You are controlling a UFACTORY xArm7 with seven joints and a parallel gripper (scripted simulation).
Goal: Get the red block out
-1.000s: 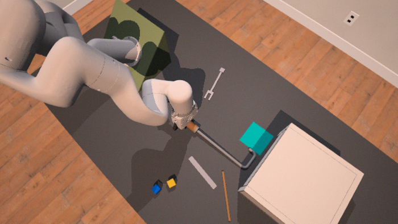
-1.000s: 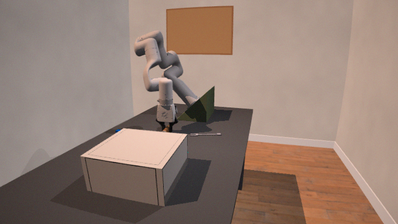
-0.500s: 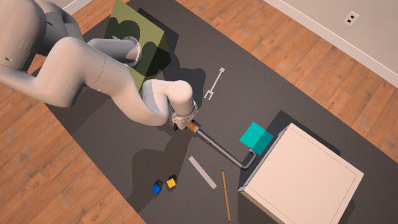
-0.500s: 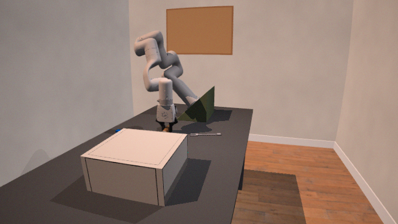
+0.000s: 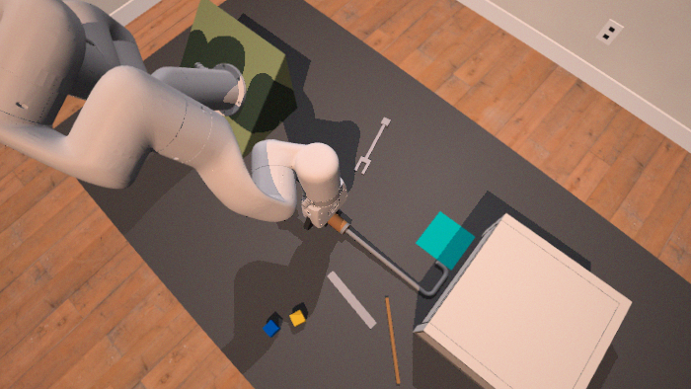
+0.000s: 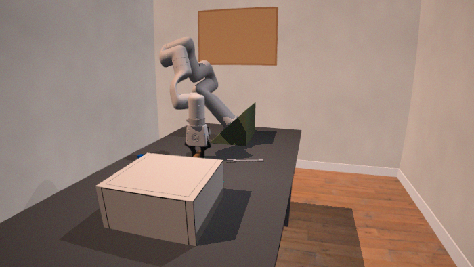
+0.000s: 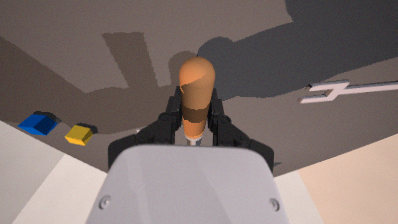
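The teal square lies 240 mm ahead of my hand, 150 mm to the left of it and 20 mm below it. Also, from my hand: flat grey strip (170 mm ahead, 100 mm to the right, 20 mm below); then grey forked tool (220 mm to the left, 50 mm behind, 20 mm below); then hook tool (130 mm ahead, 40 mm to the left, 10 mm below).
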